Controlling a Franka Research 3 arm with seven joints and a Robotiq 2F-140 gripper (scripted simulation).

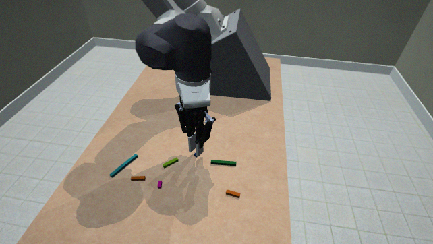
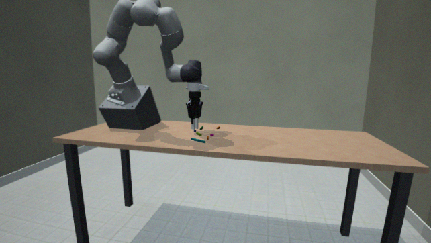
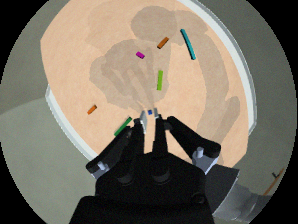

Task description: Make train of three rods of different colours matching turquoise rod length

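Right now the blue rod is 50 mm below my hand. The rest, counted from my hand: green rod 10 mm ahead, 90 mm to the left, 50 mm below; then magenta rod 140 mm ahead, 60 mm to the right, 50 mm below; then lime rod 60 mm ahead, 70 mm to the right, 50 mm below.
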